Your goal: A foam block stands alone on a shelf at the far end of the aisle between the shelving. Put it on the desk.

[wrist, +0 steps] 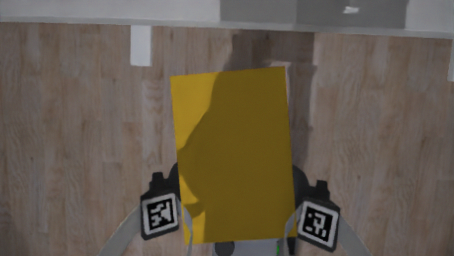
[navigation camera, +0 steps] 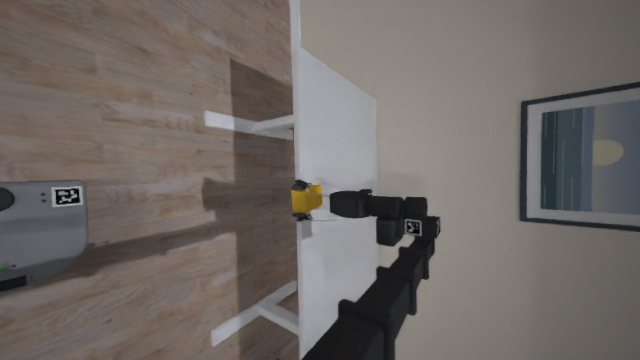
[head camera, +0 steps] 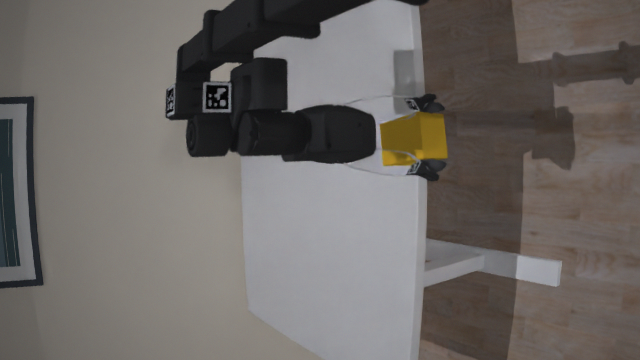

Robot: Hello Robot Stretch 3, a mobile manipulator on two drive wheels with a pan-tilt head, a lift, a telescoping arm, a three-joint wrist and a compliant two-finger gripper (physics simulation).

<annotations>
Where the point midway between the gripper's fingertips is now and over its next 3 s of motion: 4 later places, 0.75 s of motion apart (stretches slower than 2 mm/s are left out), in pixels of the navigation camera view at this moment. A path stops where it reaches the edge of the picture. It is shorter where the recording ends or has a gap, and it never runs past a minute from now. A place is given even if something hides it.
My gripper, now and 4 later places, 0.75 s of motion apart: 293, 200; 300, 198; 317, 195; 322, 195; 311, 197
</annotations>
